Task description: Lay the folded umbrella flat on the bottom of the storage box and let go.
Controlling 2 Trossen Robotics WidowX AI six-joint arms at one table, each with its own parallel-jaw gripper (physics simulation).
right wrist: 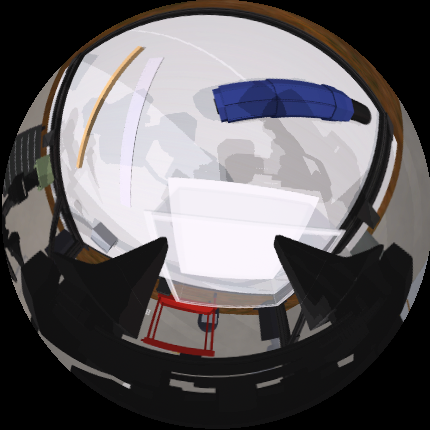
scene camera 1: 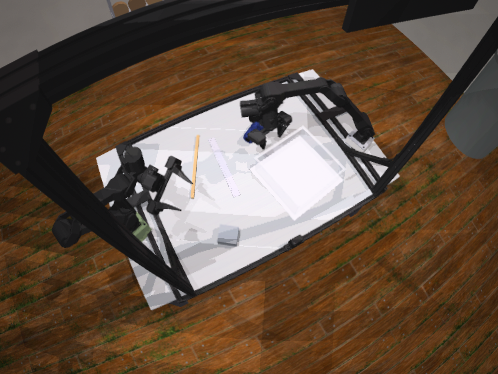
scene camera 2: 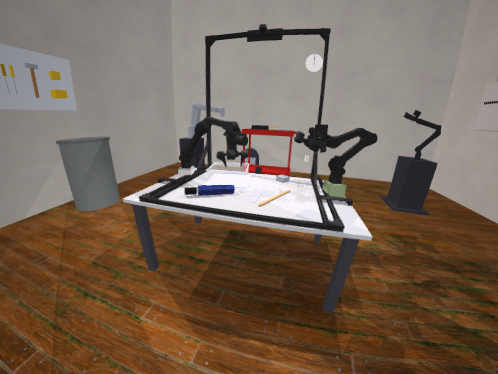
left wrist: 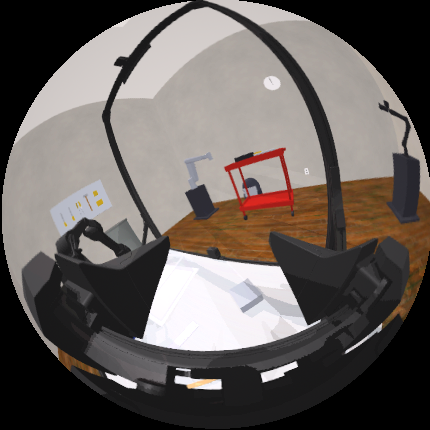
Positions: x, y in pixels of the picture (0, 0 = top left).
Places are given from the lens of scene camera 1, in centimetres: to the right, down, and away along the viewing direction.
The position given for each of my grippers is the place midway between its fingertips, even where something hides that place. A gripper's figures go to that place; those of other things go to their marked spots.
my left gripper (scene camera 1: 186, 197): -18, 3, 93
my right gripper (scene camera 1: 271, 143): 9, -17, 122
storage box (scene camera 1: 298, 168): 21, -8, 132
